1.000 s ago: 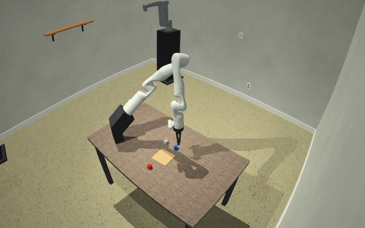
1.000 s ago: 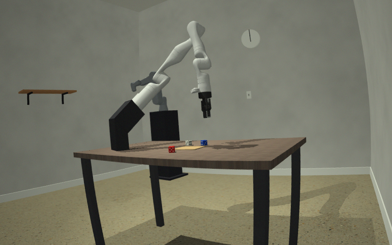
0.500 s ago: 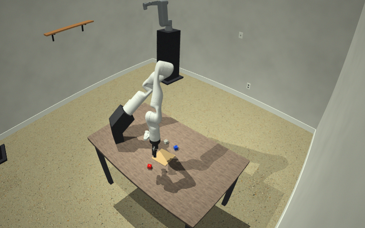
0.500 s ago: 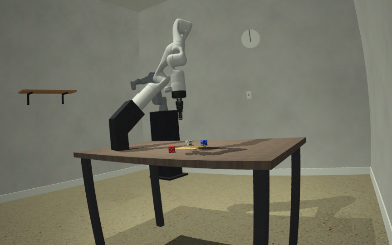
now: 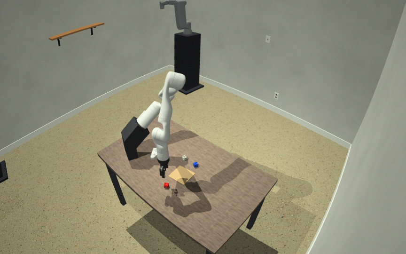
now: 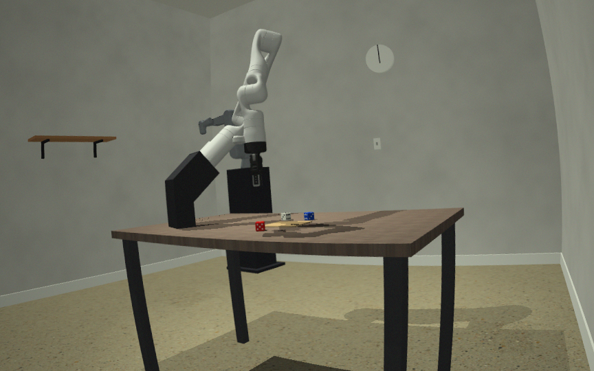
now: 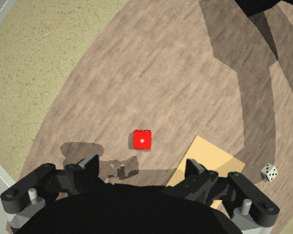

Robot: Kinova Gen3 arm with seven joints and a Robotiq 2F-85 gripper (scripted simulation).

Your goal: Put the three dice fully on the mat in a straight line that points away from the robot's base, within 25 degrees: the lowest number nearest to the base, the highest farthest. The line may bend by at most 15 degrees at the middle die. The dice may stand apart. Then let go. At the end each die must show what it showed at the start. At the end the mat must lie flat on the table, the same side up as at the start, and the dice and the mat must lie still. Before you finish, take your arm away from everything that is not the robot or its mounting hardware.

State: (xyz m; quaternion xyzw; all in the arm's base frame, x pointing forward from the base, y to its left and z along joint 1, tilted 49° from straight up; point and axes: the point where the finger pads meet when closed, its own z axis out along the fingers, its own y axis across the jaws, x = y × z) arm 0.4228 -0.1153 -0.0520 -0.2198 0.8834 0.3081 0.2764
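Now: hand 14 cm above the red die. The rest, counted from my hand: blue die: 29 cm to the left, 14 cm below, 1 cm behind; then tan mat: 15 cm to the left, 15 cm below, 1 cm behind; then white die: 28 cm to the left, 14 cm below, 12 cm behind.
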